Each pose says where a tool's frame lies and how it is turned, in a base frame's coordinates. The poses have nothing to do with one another.
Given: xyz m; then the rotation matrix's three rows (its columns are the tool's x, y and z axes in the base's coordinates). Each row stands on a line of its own.
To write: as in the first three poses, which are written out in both.
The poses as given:
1:
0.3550 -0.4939 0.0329
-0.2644 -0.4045 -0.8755
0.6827 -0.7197 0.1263
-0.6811 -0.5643 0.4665
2:
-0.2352 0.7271 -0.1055
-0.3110 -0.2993 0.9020
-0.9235 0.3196 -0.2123
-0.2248 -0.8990 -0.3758
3:
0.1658 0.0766 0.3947
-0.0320 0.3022 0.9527
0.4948 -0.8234 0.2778
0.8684 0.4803 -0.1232
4:
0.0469 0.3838 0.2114
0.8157 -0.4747 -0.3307
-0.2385 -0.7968 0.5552
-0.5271 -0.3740 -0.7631
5:
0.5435 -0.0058 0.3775
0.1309 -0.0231 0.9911
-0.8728 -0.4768 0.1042
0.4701 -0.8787 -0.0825
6:
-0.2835 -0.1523 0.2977
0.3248 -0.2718 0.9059
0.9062 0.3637 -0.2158
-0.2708 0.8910 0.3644
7:
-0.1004 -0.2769 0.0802
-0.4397 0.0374 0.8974
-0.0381 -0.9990 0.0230
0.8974 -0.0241 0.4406
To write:
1: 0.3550 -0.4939 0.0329 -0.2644 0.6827 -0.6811 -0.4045 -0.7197 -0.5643
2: -0.2352 0.7271 -0.1055 -0.3110 -0.9235 -0.2248 -0.2993 0.3196 -0.8990
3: 0.1658 0.0766 0.3947 -0.0320 0.4948 0.8684 0.3022 -0.8234 0.4803
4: 0.0469 0.3838 0.2114 0.8157 -0.2385 -0.5271 -0.4747 -0.7968 -0.3740
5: 0.5435 -0.0058 0.3775 0.1309 -0.8728 0.4701 -0.0231 -0.4768 -0.8787
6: -0.2835 -0.1523 0.2977 0.3248 0.9062 -0.2708 -0.2718 0.3637 0.8910
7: -0.1004 -0.2769 0.0802 -0.4397 -0.0381 0.8974 0.0374 -0.9990 -0.0241
